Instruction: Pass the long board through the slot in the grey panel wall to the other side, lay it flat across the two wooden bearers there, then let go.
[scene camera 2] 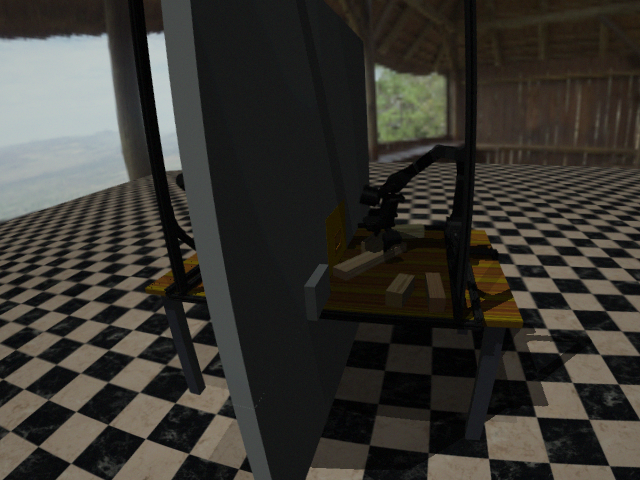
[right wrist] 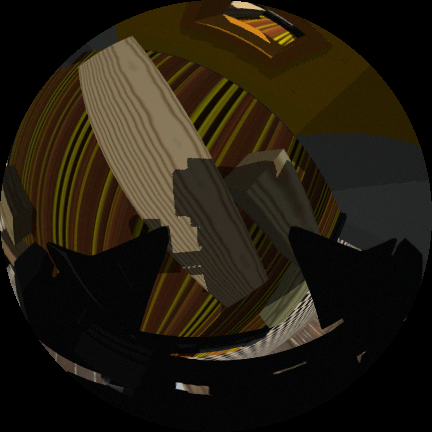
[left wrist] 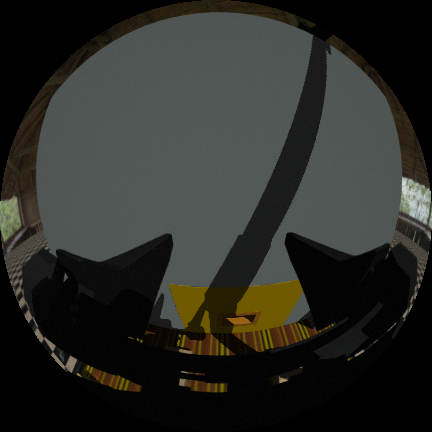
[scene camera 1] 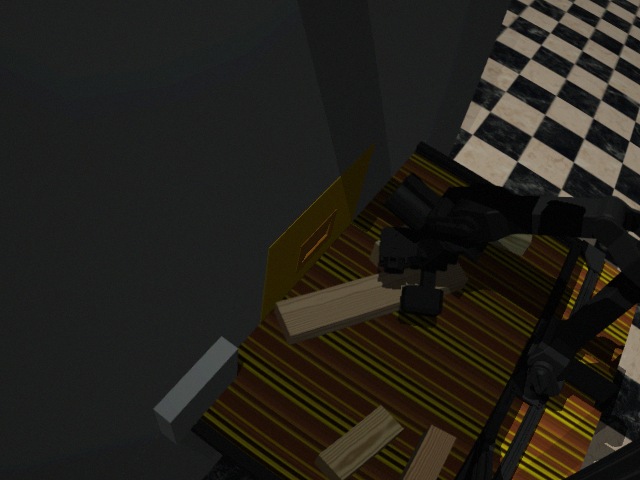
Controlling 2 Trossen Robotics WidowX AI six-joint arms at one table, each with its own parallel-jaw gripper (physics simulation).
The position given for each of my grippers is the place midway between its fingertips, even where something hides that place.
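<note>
With my left gripper [left wrist: 230,239] open, I am holding nothing in it. I can see my right gripper [scene camera 1: 409,268] too, and it appears both in the right wrist view [right wrist: 230,232] and in scene camera 2 [scene camera 2: 380,243]. A grey box [scene camera 1: 202,385] is also in view.
</note>
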